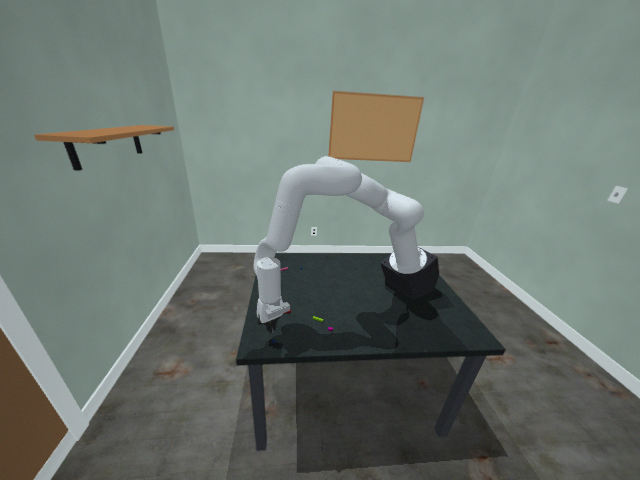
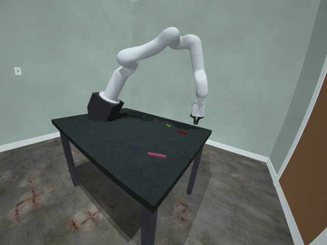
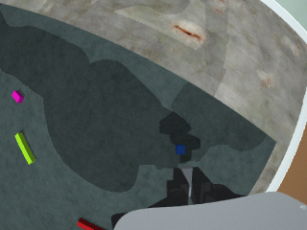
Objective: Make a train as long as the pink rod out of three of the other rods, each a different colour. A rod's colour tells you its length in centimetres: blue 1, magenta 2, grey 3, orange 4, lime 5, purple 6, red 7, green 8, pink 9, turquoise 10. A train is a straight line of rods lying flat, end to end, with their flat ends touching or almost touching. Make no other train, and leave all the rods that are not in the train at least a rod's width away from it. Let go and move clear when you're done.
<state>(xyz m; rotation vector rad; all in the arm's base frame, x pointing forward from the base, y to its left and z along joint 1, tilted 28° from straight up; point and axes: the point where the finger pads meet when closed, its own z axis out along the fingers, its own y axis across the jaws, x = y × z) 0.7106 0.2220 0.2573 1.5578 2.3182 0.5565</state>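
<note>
Right now my hand is 22 cm past the lime rod, 8 cm to the left of it and 6 cm above it. Round my hand: red rod: 6 cm behind, 15 cm to the right, 6 cm below; grey rod: 2 cm below; short magenta rod: 26 cm behind, 1 cm to the right, 6 cm below.
</note>
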